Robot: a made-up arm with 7 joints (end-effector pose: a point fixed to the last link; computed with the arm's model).
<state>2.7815 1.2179 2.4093 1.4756 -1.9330 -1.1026 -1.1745</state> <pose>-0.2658 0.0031 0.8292 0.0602 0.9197 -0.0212 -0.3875</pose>
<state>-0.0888 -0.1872 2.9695 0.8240 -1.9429 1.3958 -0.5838</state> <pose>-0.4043 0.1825 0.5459 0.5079 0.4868 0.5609 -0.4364</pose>
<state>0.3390 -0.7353 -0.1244 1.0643 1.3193 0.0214 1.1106</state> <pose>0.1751 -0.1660 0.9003 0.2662 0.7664 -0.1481 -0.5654</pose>
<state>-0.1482 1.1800 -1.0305 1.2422 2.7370 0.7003 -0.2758</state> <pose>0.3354 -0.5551 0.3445 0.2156 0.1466 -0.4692 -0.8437</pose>
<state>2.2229 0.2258 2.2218 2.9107 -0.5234 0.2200 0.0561</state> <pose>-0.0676 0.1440 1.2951 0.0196 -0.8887 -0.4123 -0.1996</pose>
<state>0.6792 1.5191 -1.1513 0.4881 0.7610 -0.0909 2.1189</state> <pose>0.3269 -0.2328 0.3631 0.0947 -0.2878 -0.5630 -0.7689</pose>
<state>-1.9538 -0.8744 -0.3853 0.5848 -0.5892 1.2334 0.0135</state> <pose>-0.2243 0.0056 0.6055 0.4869 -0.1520 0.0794 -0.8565</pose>
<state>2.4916 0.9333 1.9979 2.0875 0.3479 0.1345 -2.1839</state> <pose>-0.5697 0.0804 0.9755 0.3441 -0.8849 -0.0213 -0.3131</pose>
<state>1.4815 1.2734 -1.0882 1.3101 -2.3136 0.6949 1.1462</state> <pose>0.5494 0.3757 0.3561 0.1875 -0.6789 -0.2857 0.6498</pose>
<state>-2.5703 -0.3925 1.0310 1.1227 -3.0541 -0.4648 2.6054</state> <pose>0.0711 -0.2675 0.7083 0.8023 -0.4219 -0.1044 -0.4091</pose>
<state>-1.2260 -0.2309 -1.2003 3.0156 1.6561 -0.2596 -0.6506</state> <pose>-0.2190 0.2726 1.1993 0.2366 0.6297 0.7399 -0.0017</pose>
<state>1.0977 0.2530 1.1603 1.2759 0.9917 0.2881 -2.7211</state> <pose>-0.1936 0.4246 0.7448 0.3538 -0.3174 0.4196 -0.7733</pose>
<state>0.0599 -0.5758 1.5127 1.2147 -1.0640 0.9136 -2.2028</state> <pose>-0.1123 0.3759 0.6965 0.4669 0.6590 -0.1431 -0.5721</pose>
